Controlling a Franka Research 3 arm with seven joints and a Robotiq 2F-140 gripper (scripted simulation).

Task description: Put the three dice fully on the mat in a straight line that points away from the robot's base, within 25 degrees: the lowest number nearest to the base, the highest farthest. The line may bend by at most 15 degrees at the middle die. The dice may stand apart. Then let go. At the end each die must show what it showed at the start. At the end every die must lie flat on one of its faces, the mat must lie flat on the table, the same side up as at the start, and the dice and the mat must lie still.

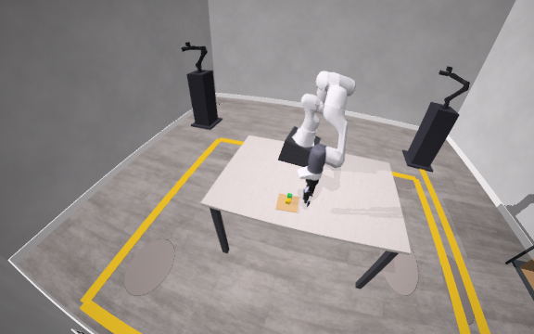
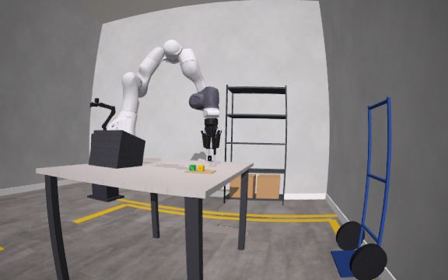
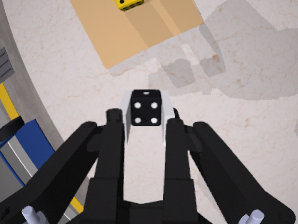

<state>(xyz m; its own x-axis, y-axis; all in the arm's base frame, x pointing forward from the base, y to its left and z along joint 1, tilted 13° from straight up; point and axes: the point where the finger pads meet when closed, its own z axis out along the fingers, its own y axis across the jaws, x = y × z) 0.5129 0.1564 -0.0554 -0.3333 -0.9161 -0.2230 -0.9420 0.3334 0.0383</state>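
The yellow die lies 12 cm to the right of my hand, 7 cm below it and 2 cm behind it. Also, from my hand: black die (2 cm below); then green die (12 cm to the right, 7 cm below, 6 cm behind); then tan mat (12 cm to the right, 8 cm below, 2 cm behind).
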